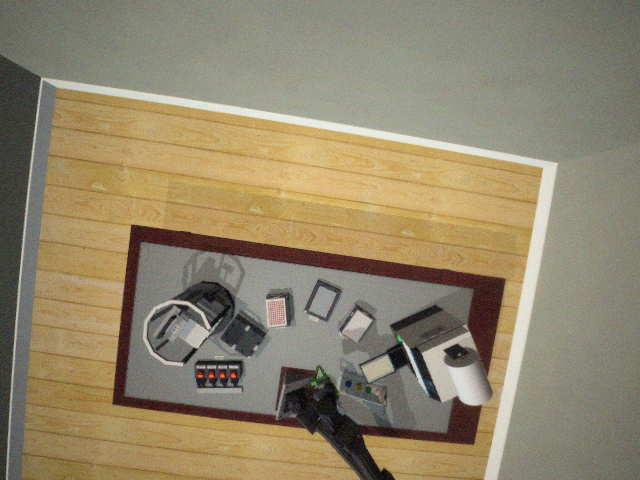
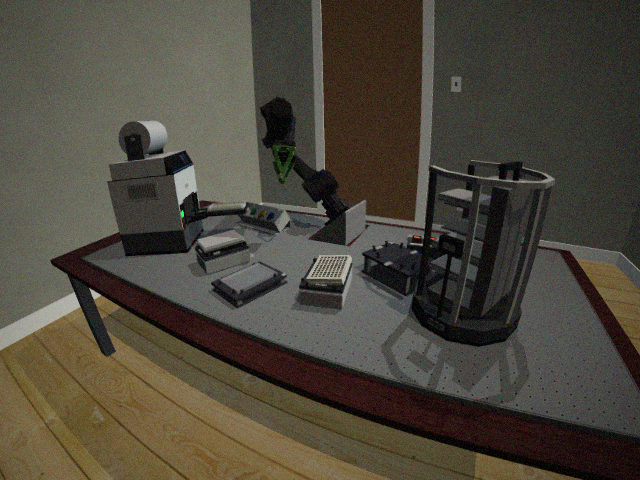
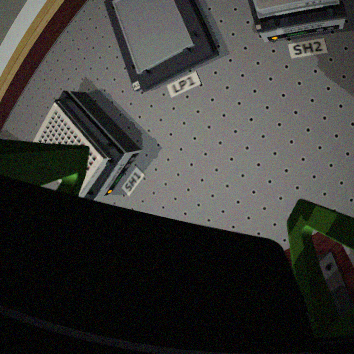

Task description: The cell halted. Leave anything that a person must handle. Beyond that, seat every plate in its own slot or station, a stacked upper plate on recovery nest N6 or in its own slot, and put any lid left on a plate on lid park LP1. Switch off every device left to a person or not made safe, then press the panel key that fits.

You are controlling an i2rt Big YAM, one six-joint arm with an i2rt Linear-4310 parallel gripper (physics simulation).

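Places are measured from the arm's base along level axes (x left, y back, z up), in centimetres.
Where they show: gripper, between the fingertips: (image 1: 322, 371) (image 2: 282, 178) (image 3: 197, 187); arm's base, origin of its link: (image 1: 293, 398) (image 2: 342, 216).
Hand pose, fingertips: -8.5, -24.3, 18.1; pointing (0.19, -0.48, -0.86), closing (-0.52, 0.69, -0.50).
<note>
Things, the pixels of their top centre, and the offset from my fingertips, as dx, dy, dz. "spot": a spot on its surface instead.
- plain white-topped plate, centre of its top: (image 2: 219, 238) (image 1: 357, 326) -13.9, -15.1, -16.0
- pale plate, centre of its top: (image 2: 226, 203) (image 1: 378, 369) -25.5, +0.7, -10.4
- key panel, centre of its top: (image 2: 261, 206) (image 1: 362, 395) -22.5, +16.4, -15.8
- tall round rack, centre of its top: (image 2: 490, 159) (image 1: 174, 334) +55.3, -9.7, +10.4
- low dark station, centre of its top: (image 2: 399, 251) (image 1: 241, 340) +36.2, -0.1, -16.6
- block with several orange-lit switches, a spot on its surface: (image 1: 220, 374) spot: +43.4, +18.7, -19.0
My gripper (image 1: 320, 377) (image 2: 282, 173) (image 3: 197, 187) is open and empty, high over the table near the slanted board. A white plate with a grid of wells (image 1: 276, 311) (image 2: 330, 268) (image 3: 61, 126) sits on the device labelled SH1. The dark-framed lid park LP1 (image 1: 333, 303) (image 3: 204, 37) shows a flat grey inner face. A plain white-topped plate (image 1: 356, 324) (image 2: 222, 240) (image 3: 295, 6) sits on SH2. Amber lights show on SH1 and SH2. A pale plate (image 1: 378, 366) (image 2: 227, 208) rests on the big device's extended carrier. The key panel (image 1: 364, 390) has blue, yellow and green keys.
The big white device (image 1: 439, 343) (image 2: 149, 211) carries a white roll. A tall round rack (image 1: 146, 338) (image 2: 492, 248) stands at the other end, beside a low dark station (image 1: 242, 334) (image 2: 392, 263). A block with several orange-lit switches (image 1: 218, 374) is nearby. A slanted board (image 2: 354, 222) stands by the arm.
</note>
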